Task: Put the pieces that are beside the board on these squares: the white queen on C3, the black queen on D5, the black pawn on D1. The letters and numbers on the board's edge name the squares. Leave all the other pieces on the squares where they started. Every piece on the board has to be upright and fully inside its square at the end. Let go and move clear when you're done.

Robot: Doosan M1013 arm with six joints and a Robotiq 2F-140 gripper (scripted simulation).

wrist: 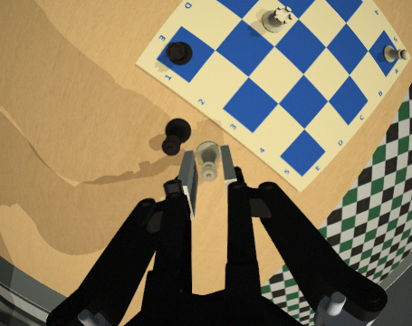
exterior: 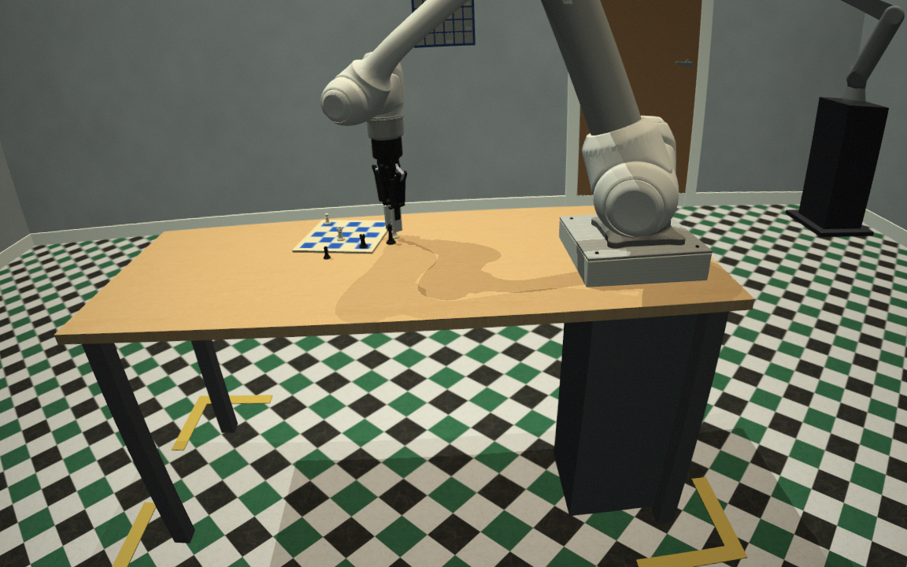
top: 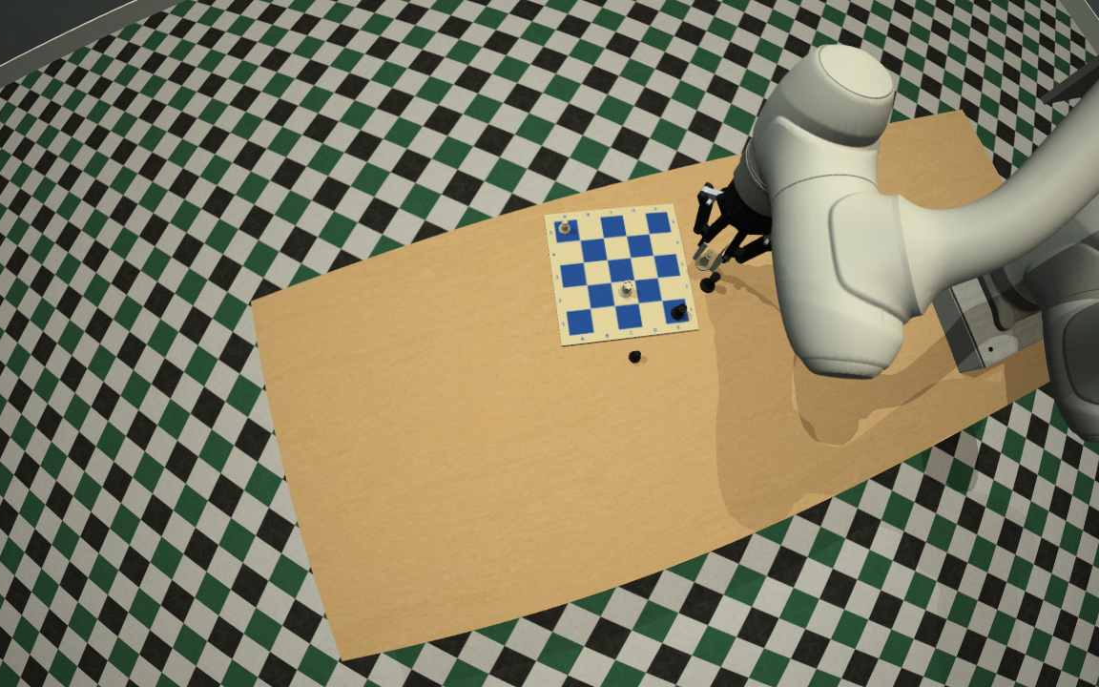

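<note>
Right now my hand is 3 cm above the white queen. Round my hand: cream board: 14 cm ahead, 2 cm to the right, 5 cm below; black queen: 1 cm ahead, 4 cm to the left, 3 cm below; black pawn: 16 cm ahead, 11 cm to the left, 4 cm below.
</note>
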